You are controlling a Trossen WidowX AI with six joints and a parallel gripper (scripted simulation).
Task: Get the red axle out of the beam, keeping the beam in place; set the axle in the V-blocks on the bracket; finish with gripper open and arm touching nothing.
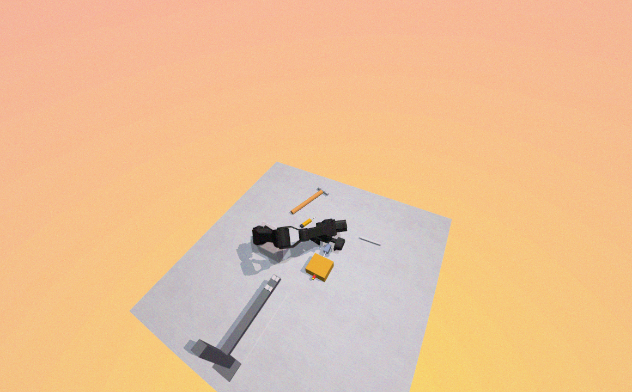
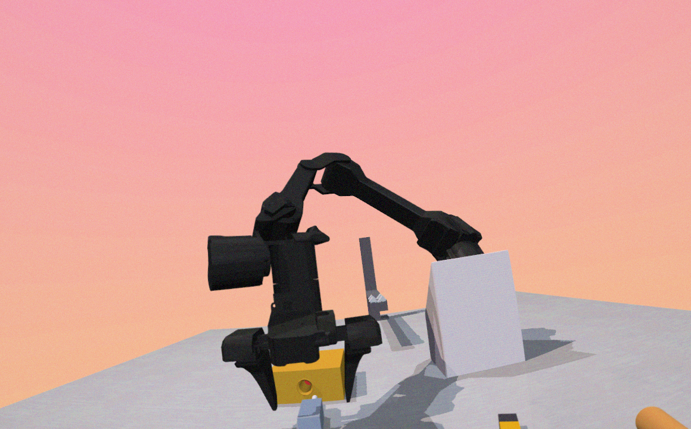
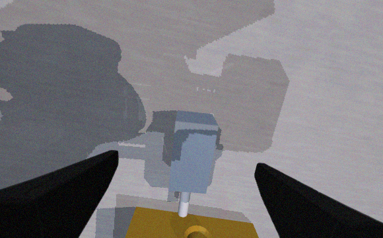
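Now: the blue-grey block 2 cm to the right of my gripper tip and 1 cm below it. From my gripper tip the other things lie so: thin grey rod (18 cm ahead, 17 cm to the left, 2 cm below); then yellow beam (12 cm to the right, 3 cm ahead); then yellow-handled tool (20 cm behind, 10 cm to the left, 2 cm below).
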